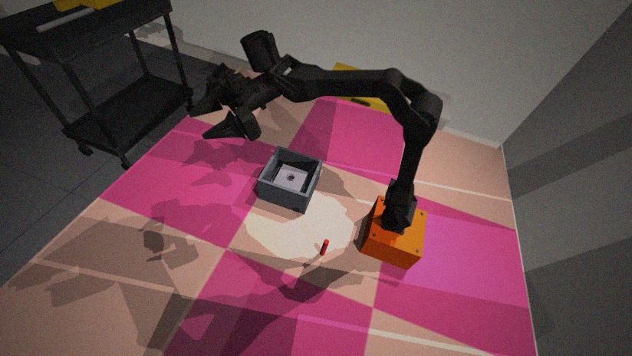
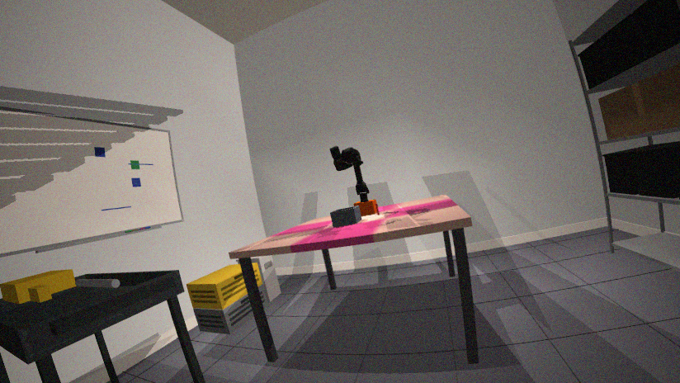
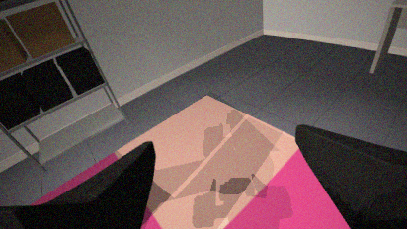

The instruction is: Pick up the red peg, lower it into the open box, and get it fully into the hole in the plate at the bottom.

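The red peg is 330 mm behind my gripper tip, 20 mm to the left of it and 320 mm below it. Round my gripper tip: light grey plate (160 mm behind, 170 mm to the right, 310 mm below); then grey box (160 mm behind, 170 mm to the right, 330 mm below).
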